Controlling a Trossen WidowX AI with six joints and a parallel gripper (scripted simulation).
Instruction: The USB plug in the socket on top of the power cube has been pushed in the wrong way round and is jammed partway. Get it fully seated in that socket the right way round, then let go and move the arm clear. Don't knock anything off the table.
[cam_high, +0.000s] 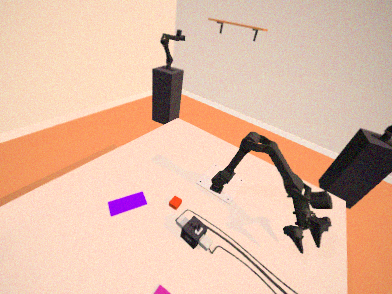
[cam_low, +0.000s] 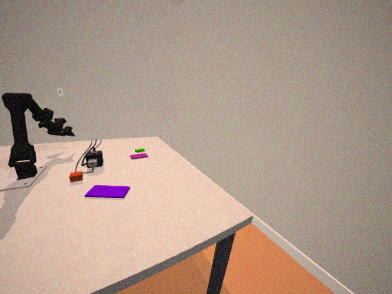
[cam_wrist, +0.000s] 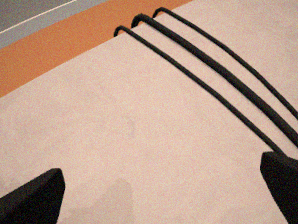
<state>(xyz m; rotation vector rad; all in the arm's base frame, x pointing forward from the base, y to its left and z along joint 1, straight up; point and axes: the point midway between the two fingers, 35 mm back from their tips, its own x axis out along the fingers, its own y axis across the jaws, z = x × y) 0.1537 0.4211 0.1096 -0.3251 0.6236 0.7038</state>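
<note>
Right now the dark USB plug is 13 cm ahead of my gripper tip and 42 cm to the right of it. The rest, counted from my gripper tip: small orange block 3 cm ahead, 58 cm to the right, 8 cm below; then pale-rimmed socket 13 cm ahead, 42 cm to the right, 3 cm below; then green piece 44 cm ahead, 32 cm to the right, 9 cm below.
</note>
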